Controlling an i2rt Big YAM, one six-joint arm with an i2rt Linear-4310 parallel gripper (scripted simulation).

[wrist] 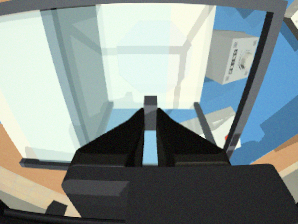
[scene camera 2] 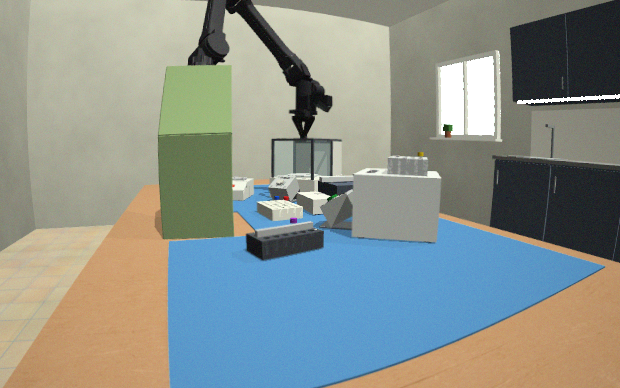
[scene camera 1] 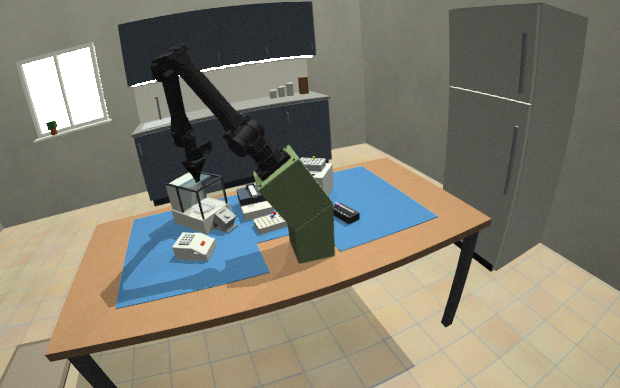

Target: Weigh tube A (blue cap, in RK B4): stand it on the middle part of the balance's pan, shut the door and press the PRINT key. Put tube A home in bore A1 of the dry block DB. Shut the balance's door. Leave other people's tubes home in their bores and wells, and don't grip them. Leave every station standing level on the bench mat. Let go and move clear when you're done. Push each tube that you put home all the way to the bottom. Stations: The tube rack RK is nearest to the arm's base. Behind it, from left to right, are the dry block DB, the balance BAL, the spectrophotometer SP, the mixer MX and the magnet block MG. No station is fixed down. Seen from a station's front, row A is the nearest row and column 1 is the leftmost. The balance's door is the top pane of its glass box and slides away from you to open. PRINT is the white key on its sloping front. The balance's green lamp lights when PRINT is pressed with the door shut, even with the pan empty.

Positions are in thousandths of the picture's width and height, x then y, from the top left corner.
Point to a black magnet block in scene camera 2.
459,620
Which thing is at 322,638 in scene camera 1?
A dry block DB.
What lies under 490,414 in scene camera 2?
A balance.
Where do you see a balance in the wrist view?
At 260,346
